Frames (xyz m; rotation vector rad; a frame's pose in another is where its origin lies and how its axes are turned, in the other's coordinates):
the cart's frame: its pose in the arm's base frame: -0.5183 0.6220 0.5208 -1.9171 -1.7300 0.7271
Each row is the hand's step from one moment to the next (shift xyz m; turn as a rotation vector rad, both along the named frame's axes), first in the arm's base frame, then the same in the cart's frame.
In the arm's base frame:
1: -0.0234 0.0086 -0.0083 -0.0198 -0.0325 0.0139
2: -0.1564 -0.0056 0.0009 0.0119 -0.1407 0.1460
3: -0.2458 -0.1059 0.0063 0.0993 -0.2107 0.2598
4: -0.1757 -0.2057 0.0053 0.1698 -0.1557 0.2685
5: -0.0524 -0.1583 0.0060 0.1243 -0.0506 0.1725
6: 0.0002 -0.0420 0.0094 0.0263 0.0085 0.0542
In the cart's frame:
1: 0.0075 -0.0132 0.0214 -0.0349 -0.0204 0.0029
2: -0.0169 -0.1179 0.1015 -0.1509 -0.0705 -0.1162
3: -0.1235 -0.1780 0.1573 -0.2235 -0.0708 -0.2584
4: -0.2176 -0.1137 0.1138 -0.1645 -0.0292 -0.3119
5: -0.1616 -0.0263 0.0320 -0.0554 -0.0126 -0.2110
6: -0.0425 -0.0014 -0.0066 0.0059 -0.0162 -0.0583

